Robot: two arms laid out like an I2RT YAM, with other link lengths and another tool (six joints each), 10 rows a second.
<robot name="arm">
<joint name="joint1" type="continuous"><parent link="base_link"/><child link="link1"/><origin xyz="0 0 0.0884" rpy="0 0 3.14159"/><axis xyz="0 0 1"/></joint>
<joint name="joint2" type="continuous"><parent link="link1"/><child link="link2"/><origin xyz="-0.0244 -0.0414 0.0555" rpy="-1.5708 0 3.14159"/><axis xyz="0 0 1"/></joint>
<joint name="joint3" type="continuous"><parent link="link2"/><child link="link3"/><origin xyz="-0.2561 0 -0.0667" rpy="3.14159 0 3.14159"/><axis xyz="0 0 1"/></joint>
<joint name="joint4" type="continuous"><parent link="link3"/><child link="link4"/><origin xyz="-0.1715 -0.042 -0.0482" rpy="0 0 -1.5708"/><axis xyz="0 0 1"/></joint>
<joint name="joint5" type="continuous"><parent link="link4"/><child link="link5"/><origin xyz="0.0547 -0.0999 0.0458" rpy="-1.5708 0 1.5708"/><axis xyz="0 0 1"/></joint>
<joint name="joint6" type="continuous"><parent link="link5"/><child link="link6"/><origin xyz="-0.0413 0 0.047" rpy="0 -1.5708 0"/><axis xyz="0 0 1"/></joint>
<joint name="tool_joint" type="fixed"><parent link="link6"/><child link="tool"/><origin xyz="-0.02 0.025 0.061" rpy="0 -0.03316 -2.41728"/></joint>
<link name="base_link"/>
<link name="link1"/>
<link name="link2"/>
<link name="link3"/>
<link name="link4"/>
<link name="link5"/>
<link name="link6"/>
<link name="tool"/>
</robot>
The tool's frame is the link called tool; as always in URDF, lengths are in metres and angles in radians. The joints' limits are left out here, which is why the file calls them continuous.
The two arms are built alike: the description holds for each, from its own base.
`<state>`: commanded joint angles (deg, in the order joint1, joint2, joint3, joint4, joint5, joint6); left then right.
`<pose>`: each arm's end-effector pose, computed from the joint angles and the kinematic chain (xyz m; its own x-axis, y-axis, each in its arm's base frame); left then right.
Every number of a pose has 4 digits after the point.
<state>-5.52 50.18 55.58 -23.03 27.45 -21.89 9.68 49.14 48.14 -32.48 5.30 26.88</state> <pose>0.2223 -0.0645 0.3527 0.1349 -0.3275 0.9352 -0.5935 -0.7825 -0.1883 0.2188 0.0179 0.2953 0.3129 -0.8883 0.3363 -0.4718 -0.4526 -0.7566</pose>
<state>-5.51 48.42 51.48 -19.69 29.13 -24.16 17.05 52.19 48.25 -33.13 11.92 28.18</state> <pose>0.2183 -0.0669 0.3431 0.1346 -0.2906 0.9473 -0.6081 -0.7790 -0.1526 0.2248 0.0358 0.2839 0.3480 -0.8596 0.3741 -0.4955 -0.5074 -0.7050</pose>
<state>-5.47 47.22 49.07 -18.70 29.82 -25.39 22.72 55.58 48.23 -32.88 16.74 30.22</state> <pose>0.2148 -0.0675 0.3346 0.1486 -0.2725 0.9506 -0.6147 -0.7785 -0.1271 0.2308 0.0519 0.2736 0.3713 -0.8401 0.3954 -0.5133 -0.5406 -0.6666</pose>
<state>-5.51 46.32 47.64 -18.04 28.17 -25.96 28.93 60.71 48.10 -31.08 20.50 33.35</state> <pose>0.2132 -0.0644 0.3302 0.1589 -0.2682 0.9502 -0.5919 -0.7962 -0.1257 0.2392 0.0757 0.2608 0.4065 -0.8211 0.4008 -0.5231 -0.5688 -0.6347</pose>
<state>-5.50 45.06 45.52 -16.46 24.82 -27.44 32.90 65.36 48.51 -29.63 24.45 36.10</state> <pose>0.2119 -0.0579 0.3252 0.1748 -0.2522 0.9518 -0.5407 -0.8324 -0.1213 0.2473 0.0914 0.2512 0.4046 -0.8129 0.4189 -0.5398 -0.5821 -0.6081</pose>
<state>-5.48 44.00 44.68 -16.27 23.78 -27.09 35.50 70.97 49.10 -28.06 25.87 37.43</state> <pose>0.2092 -0.0557 0.3240 0.1689 -0.2583 0.9512 -0.5257 -0.8399 -0.1347 0.2559 0.1081 0.2366 0.4318 -0.7938 0.4282 -0.5550 -0.6081 -0.5676</pose>
